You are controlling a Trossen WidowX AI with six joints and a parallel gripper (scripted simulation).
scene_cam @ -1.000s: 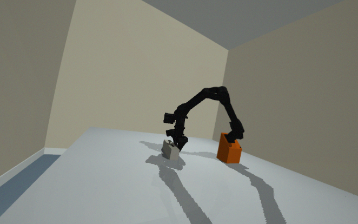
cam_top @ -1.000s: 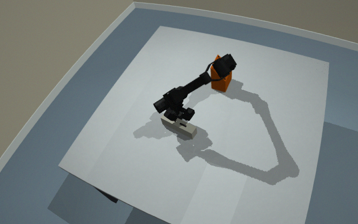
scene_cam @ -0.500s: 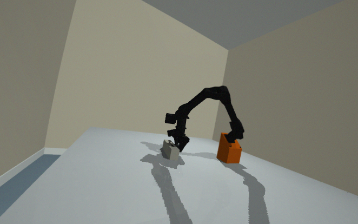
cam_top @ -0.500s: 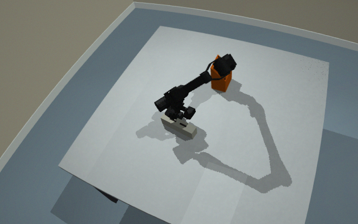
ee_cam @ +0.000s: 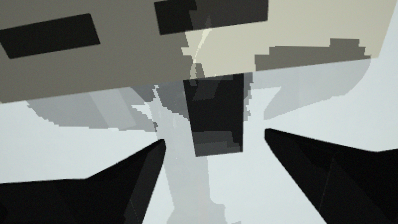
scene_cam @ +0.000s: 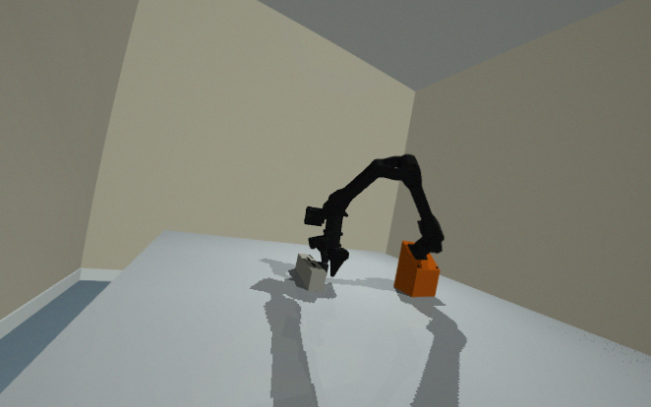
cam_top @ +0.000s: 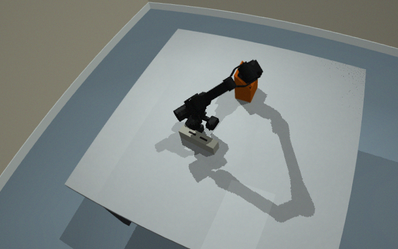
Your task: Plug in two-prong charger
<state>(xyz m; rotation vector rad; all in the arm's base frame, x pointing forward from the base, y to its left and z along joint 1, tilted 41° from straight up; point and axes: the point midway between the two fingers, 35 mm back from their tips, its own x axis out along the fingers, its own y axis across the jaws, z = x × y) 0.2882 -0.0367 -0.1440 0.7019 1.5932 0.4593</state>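
Now: the dark grey charger 50 mm ahead of my gripper tip, 10 mm to the right of it and 10 mm above it.
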